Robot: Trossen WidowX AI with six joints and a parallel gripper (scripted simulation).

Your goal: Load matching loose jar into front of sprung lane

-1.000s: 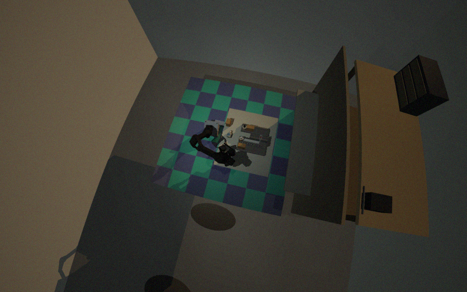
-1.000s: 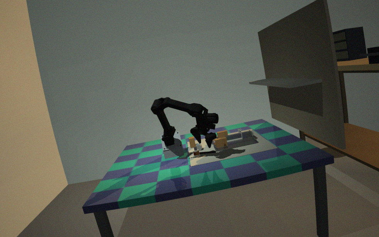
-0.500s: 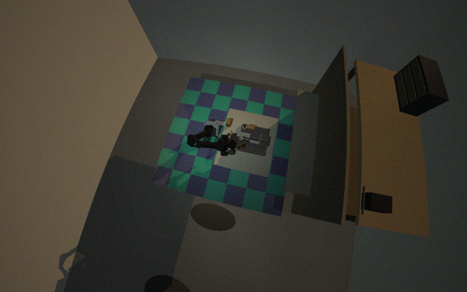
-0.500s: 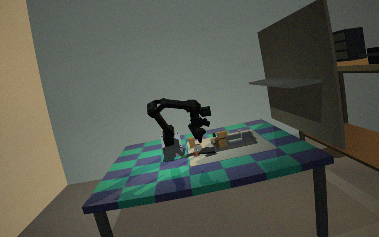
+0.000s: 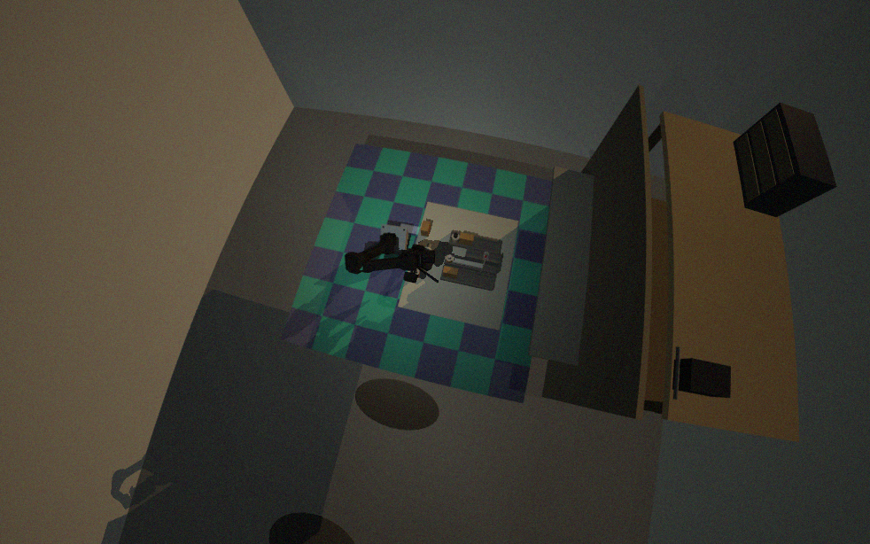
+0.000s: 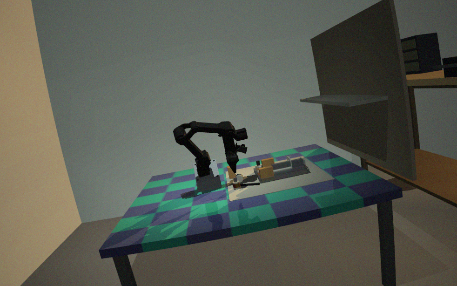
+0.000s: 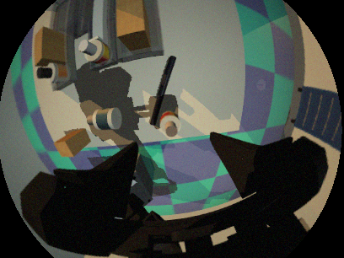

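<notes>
The thin black stick is 6 cm ahead of my gripper tip and 9 cm below it. Also, from my gripper tip: tan upright piece (2 cm ahead, 26 cm to the left, 6 cm below); then lane rack (31 cm ahead, 10 cm to the left, 8 cm below).
</notes>
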